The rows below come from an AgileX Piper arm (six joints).
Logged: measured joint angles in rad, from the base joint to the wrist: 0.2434 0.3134 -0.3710 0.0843 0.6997 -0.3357; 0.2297 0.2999 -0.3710 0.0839 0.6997 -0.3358; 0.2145 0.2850 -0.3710 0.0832 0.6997 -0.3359; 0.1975 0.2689 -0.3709 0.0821 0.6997 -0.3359; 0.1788 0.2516 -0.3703 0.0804 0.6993 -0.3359; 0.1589 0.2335 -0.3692 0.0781 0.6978 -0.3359; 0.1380 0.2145 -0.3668 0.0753 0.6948 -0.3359; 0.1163 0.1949 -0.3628 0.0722 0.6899 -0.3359; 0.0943 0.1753 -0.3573 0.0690 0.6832 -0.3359; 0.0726 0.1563 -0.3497 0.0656 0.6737 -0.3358; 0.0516 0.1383 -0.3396 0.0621 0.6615 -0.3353; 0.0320 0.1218 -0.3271 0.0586 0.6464 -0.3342; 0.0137 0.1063 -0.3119 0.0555 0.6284 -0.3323; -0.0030 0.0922 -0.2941 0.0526 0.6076 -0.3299; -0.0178 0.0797 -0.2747 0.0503 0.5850 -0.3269; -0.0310 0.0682 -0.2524 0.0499 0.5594 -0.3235; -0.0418 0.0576 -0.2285 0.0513 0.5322 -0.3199; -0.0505 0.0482 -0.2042 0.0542 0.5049 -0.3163; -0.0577 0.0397 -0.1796 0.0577 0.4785 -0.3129
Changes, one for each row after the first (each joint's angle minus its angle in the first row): -0.0137 -0.0135 0.0000 -0.0004 0.0000 -0.0001; -0.0289 -0.0284 0.0000 -0.0011 0.0000 -0.0002; -0.0459 -0.0445 0.0001 -0.0022 0.0000 -0.0002; -0.0646 -0.0618 0.0007 -0.0039 -0.0004 -0.0002; -0.0845 -0.0799 0.0018 -0.0062 -0.0019 -0.0002; -0.1054 -0.0989 0.0042 -0.0090 -0.0049 -0.0002; -0.1271 -0.1185 0.0082 -0.0121 -0.0098 -0.0002; -0.1491 -0.1381 0.0137 -0.0153 -0.0165 -0.0002; -0.1708 -0.1571 0.0213 -0.0187 -0.0260 -0.0001; -0.1918 -0.1751 0.0314 -0.0222 -0.0382 0.0004; -0.2114 -0.1916 0.0439 -0.0257 -0.0533 0.0015; -0.2297 -0.2071 0.0591 -0.0288 -0.0713 0.0034; -0.2464 -0.2212 0.0769 -0.0317 -0.0921 0.0058; -0.2612 -0.2337 0.0963 -0.0340 -0.1147 0.0088; -0.2744 -0.2452 0.1186 -0.0344 -0.1403 0.0122; -0.2852 -0.2558 0.1425 -0.0330 -0.1675 0.0158; -0.2939 -0.2652 0.1668 -0.0301 -0.1948 0.0194; -0.3011 -0.2737 0.1914 -0.0266 -0.2212 0.0228
